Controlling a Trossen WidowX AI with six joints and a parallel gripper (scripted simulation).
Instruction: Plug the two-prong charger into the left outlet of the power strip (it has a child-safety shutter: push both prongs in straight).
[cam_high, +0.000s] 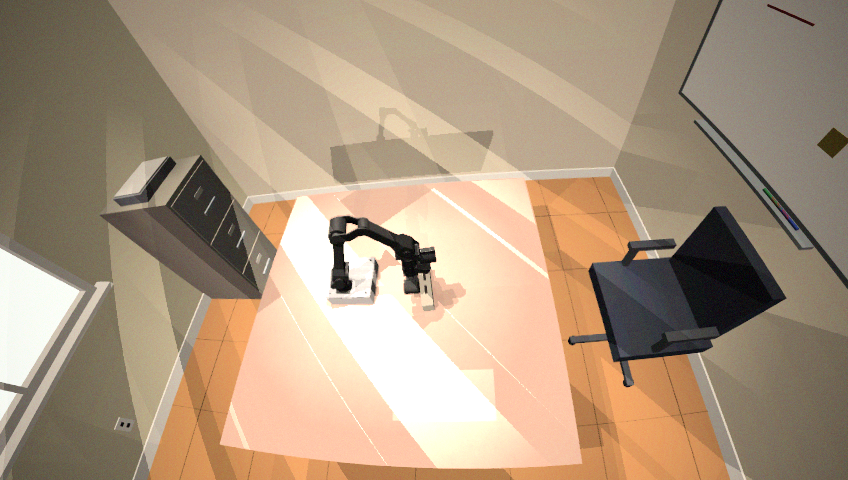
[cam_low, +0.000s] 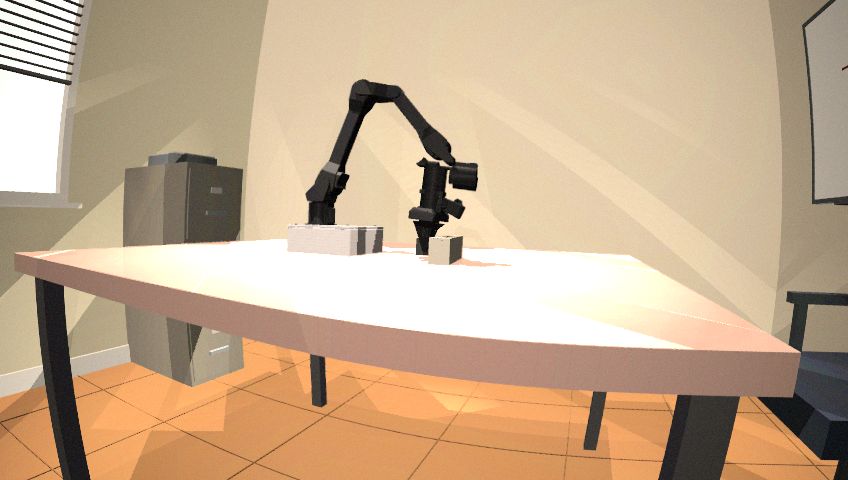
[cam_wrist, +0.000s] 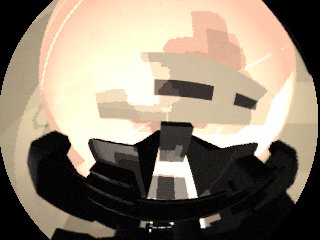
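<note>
The two-prong charger is 20 mm ahead of my gripper tip and 10 mm above it.
</note>
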